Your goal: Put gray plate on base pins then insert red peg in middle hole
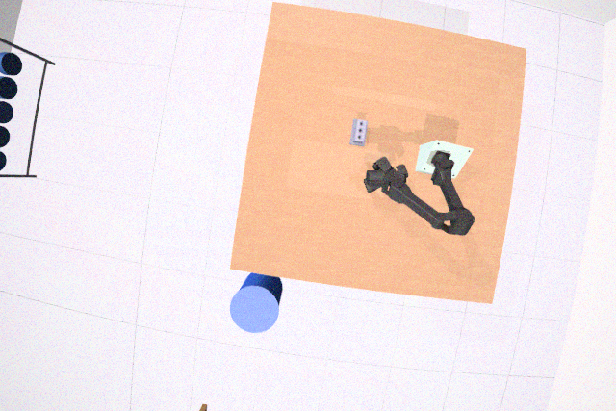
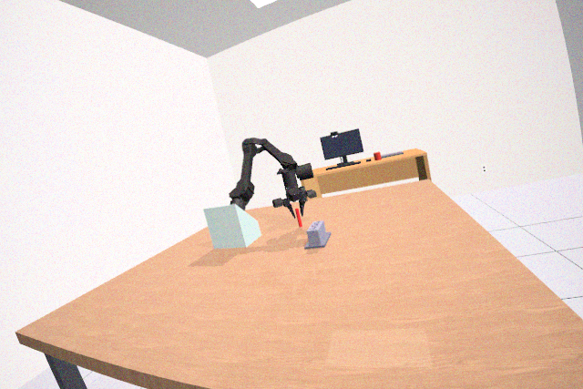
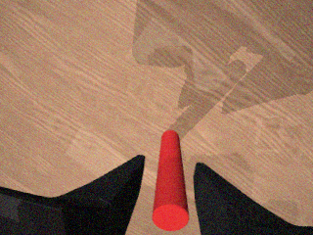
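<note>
Right now the gray plate is 140 mm ahead of my gripper tip and 180 mm to the right of it. From my gripper tip the other things lie so: red peg: right at my gripper tip.
</note>
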